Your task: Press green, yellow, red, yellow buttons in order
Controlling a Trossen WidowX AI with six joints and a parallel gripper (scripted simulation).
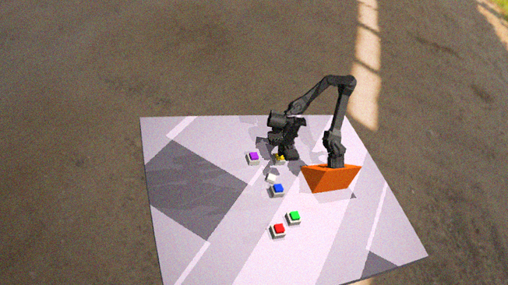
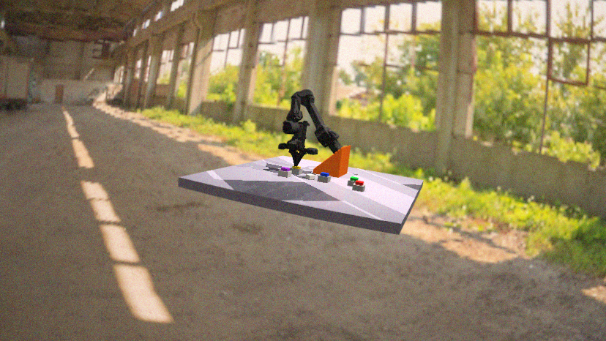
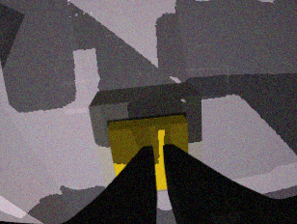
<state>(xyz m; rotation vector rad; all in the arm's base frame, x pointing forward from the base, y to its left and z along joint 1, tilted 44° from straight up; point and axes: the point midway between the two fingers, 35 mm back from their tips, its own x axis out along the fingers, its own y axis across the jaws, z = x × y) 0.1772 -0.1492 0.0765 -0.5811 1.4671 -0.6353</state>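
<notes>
Right now the yellow button is 10 mm below my gripper tip. From my gripper tip the other things lie so: green button 50 mm ahead, 300 mm to the left; blue button 70 mm ahead, 170 mm to the left; purple button 120 mm ahead, 10 mm to the right.
</notes>
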